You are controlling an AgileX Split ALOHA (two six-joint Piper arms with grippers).
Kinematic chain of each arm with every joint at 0, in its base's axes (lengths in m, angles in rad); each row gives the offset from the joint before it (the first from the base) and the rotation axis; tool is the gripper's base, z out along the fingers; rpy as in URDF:
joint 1: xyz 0 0 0.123 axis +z
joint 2: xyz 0 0 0 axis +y
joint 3: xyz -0.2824 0 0.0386 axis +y
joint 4: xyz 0.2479 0 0.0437 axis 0.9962 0 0.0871
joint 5: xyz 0 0 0 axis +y
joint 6: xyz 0.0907 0 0.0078 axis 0.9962 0 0.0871
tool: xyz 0 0 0 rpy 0 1.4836 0
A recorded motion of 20 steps. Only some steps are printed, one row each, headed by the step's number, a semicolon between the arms.
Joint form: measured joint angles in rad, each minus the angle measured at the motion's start. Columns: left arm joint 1, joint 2, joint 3, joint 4, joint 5, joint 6; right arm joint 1, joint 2, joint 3, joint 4, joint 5, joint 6.
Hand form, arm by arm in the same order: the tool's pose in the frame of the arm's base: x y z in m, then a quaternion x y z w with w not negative. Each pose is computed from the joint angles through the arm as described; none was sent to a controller.
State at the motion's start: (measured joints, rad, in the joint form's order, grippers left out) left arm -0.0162 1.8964 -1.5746 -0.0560 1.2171 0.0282; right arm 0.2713 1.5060 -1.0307 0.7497 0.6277 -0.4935
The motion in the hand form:
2: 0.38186 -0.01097 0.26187 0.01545 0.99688 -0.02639 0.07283; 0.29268 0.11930 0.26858 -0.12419 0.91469 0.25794 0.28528
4: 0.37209 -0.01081 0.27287 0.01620 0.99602 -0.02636 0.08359; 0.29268 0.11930 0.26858 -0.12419 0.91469 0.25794 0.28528
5: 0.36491 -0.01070 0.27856 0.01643 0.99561 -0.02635 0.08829; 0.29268 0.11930 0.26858 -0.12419 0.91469 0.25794 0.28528
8: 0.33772 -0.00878 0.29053 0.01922 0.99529 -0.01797 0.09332; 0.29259 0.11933 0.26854 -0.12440 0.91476 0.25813 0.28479
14: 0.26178 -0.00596 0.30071 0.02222 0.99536 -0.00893 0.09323; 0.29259 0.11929 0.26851 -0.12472 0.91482 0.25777 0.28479
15: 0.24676 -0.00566 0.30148 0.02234 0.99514 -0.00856 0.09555; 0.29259 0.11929 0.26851 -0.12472 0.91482 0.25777 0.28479
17: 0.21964 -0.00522 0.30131 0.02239 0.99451 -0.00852 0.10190; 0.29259 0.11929 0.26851 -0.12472 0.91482 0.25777 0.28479
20: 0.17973 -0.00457 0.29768 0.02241 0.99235 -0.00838 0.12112; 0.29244 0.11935 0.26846 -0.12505 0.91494 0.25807 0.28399
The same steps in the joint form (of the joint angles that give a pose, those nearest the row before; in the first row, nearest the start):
2: 0.0000 -0.0308 0.0037 0.0000 0.0008 0.0021; 0.0000 0.0000 0.0000 0.0000 0.0000 0.0000
4: 0.0000 -0.0778 0.0291 0.0000 0.0008 0.0031; 0.0000 0.0000 0.0000 0.0000 0.0000 0.0000
5: 0.0000 -0.1088 0.0507 0.0000 0.0008 0.0033; 0.0000 0.0000 0.0000 0.0000 0.0000 0.0000
8: 0.0000 -0.2131 0.1427 0.0173 0.0029 0.0041; 0.0000 0.0000 0.0000 0.0000 0.0011 -0.0001
14: 0.0000 -0.4825 0.4060 0.0359 0.0091 0.0053; 0.0000 0.0000 0.0000 -0.0010 0.0012 0.0000
15: 0.0000 -0.5371 0.4548 0.0366 0.0102 0.0053; 0.0000 0.0000 0.0000 -0.0010 0.0012 0.0000
17: 0.0000 -0.6378 0.5427 0.0366 0.0102 0.0053; 0.0000 0.0000 0.0000 -0.0010 0.0012 0.0000
20: 0.0000 -0.7961 0.6732 0.0366 -0.0007 0.0052; 0.0000 0.0000 0.0000 -0.0010 0.0030 0.0000

